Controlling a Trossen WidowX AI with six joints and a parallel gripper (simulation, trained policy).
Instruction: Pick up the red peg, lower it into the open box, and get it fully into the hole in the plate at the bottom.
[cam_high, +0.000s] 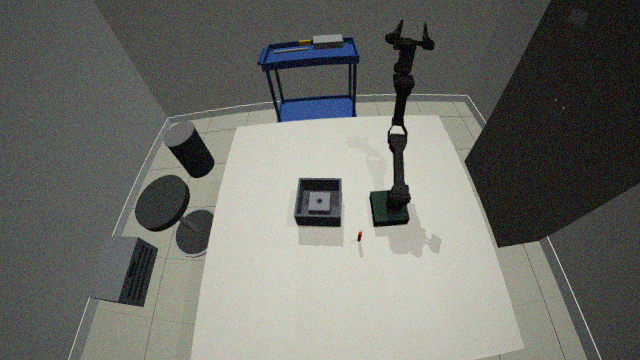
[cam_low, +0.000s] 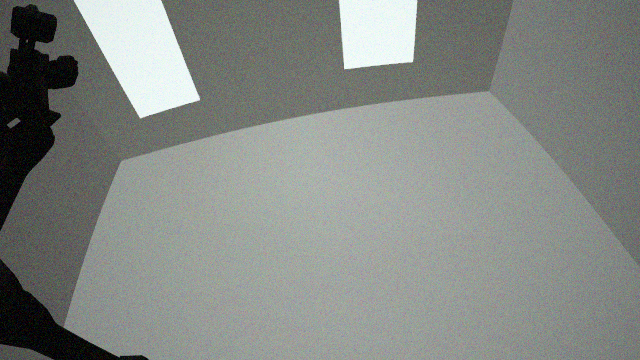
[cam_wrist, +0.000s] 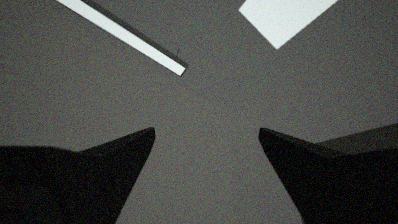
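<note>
Now: gripper tip 220 mm short of the red peg, 600 mm to the right of it and 620 mm above it. Round my gripper tip: grey plate: 390 mm ahead, 440 mm to the left, 610 mm below; then dark box: 390 mm ahead, 440 mm to the left, 630 mm below.
</note>
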